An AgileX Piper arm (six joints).
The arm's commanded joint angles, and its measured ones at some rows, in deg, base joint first. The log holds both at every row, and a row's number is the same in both.
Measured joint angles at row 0:
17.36 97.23 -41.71 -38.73 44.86 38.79
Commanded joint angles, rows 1 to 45:
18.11 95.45 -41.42 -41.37 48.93 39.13
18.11 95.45 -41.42 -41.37 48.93 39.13
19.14 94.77 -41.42 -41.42 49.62 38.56
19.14 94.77 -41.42 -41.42 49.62 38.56
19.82 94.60 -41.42 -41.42 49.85 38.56
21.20 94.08 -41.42 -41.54 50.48 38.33
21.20 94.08 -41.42 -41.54 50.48 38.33
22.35 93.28 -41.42 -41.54 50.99 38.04
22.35 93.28 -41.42 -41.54 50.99 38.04
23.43 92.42 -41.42 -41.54 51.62 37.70
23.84 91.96 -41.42 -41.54 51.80 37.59
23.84 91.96 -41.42 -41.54 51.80 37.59
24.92 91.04 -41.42 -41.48 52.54 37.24
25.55 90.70 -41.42 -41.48 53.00 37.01
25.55 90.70 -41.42 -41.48 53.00 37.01
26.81 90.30 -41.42 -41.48 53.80 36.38
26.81 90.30 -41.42 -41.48 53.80 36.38
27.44 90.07 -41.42 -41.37 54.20 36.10
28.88 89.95 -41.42 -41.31 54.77 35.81
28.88 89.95 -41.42 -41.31 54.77 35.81
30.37 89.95 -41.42 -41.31 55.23 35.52
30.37 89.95 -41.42 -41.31 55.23 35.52
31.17 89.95 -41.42 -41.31 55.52 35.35
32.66 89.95 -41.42 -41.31 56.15 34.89
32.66 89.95 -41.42 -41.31 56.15 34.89
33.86 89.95 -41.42 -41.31 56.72 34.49
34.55 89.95 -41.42 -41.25 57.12 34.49
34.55 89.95 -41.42 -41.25 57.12 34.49
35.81 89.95 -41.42 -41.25 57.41 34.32
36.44 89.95 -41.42 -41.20 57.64 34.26
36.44 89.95 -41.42 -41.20 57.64 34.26
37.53 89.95 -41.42 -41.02 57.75 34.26
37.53 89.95 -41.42 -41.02 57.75 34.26
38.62 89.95 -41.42 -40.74 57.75 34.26
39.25 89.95 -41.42 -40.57 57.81 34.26
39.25 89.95 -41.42 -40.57 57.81 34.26
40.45 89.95 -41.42 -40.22 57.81 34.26
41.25 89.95 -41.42 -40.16 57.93 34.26
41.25 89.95 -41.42 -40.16 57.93 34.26
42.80 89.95 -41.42 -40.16 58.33 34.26
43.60 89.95 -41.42 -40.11 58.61 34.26
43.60 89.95 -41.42 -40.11 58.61 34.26
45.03 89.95 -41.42 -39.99 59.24 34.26
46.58 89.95 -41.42 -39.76 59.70 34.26
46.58 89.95 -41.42 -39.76 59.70 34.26
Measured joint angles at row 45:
44.75 90.41 -41.65 -37.24 56.09 34.49
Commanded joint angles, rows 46 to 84:
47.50 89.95 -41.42 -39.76 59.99 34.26
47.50 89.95 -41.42 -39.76 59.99 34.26
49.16 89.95 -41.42 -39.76 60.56 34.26
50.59 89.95 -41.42 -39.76 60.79 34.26
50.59 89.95 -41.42 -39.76 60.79 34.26
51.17 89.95 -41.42 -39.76 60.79 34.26
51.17 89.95 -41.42 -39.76 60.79 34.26
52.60 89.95 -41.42 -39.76 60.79 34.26
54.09 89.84 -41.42 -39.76 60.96 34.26
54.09 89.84 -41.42 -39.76 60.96 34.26
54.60 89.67 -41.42 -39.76 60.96 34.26
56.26 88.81 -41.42 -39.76 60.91 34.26
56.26 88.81 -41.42 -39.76 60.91 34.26
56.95 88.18 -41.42 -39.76 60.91 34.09
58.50 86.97 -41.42 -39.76 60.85 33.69
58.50 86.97 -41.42 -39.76 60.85 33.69
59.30 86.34 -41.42 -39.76 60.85 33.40
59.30 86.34 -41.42 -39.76 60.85 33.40
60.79 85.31 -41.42 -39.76 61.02 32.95
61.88 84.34 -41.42 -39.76 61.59 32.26
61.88 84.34 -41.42 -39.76 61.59 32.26
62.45 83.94 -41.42 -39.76 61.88 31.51
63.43 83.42 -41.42 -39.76 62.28 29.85
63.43 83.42 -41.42 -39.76 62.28 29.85
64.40 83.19 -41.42 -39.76 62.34 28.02
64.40 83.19 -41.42 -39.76 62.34 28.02
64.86 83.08 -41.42 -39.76 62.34 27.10
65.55 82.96 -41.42 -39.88 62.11 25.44
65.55 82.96 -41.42 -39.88 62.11 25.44
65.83 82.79 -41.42 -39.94 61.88 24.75
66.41 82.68 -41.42 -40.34 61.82 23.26
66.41 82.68 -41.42 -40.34 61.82 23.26
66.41 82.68 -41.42 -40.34 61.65 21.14
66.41 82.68 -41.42 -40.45 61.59 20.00
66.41 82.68 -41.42 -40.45 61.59 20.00
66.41 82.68 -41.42 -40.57 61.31 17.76
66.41 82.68 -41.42 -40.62 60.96 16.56
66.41 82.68 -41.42 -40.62 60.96 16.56
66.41 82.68 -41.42 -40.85 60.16 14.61
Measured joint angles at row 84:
66.06 83.48 -41.65 -37.13 59.64 17.53
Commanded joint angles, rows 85 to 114:
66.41 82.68 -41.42 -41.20 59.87 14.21
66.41 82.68 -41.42 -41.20 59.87 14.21
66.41 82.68 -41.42 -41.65 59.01 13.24
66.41 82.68 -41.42 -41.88 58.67 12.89
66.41 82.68 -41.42 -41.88 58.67 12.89
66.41 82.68 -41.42 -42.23 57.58 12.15
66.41 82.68 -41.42 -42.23 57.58 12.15
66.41 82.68 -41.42 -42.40 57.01 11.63
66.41 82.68 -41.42 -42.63 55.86 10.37
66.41 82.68 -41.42 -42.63 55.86 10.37
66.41 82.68 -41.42 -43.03 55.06 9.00
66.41 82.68 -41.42 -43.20 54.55 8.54
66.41 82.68 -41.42 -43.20 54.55 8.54
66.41 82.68 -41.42 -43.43 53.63 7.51
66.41 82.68 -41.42 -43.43 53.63 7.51
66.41 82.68 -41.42 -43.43 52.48 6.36
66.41 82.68 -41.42 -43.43 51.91 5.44
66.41 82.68 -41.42 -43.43 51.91 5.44
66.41 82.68 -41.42 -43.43 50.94 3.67
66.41 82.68 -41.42 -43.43 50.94 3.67
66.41 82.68 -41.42 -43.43 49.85 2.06
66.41 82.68 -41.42 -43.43 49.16 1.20
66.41 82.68 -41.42 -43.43 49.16 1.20
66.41 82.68 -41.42 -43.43 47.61 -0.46
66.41 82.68 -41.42 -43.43 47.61 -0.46
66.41 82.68 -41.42 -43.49 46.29 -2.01
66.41 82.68 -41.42 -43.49 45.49 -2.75
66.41 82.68 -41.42 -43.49 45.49 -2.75
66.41 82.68 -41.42 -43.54 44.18 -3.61
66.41 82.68 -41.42 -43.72 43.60 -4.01
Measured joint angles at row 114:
66.06 83.48 -41.65 -40.28 45.32 -2.46
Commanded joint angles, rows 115 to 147:
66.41 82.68 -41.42 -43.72 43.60 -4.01
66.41 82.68 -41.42 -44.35 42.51 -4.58
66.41 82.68 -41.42 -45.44 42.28 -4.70
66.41 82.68 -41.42 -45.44 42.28 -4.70
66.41 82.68 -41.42 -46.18 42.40 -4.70
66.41 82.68 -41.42 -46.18 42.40 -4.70
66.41 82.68 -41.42 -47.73 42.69 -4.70
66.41 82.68 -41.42 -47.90 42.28 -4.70
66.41 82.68 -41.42 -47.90 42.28 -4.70
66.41 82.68 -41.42 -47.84 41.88 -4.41
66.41 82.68 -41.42 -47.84 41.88 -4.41
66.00 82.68 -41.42 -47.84 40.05 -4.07
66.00 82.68 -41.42 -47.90 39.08 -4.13
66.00 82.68 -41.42 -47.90 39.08 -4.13
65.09 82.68 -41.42 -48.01 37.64 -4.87
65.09 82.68 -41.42 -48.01 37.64 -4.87
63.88 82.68 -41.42 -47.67 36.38 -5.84
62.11 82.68 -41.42 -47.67 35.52 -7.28
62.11 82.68 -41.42 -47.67 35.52 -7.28
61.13 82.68 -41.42 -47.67 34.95 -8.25
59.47 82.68 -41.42 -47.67 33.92 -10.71
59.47 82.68 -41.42 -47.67 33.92 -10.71
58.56 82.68 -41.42 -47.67 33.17 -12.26
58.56 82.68 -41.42 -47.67 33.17 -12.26
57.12 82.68 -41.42 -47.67 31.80 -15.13
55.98 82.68 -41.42 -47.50 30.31 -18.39
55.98 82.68 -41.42 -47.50 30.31 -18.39
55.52 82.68 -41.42 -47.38 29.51 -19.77
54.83 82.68 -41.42 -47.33 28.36 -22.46
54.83 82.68 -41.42 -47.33 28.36 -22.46
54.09 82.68 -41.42 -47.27 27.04 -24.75
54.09 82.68 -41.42 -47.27 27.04 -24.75
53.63 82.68 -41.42 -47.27 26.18 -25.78
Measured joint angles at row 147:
54.77 83.48 -40.97 -44.86 29.62 -22.23
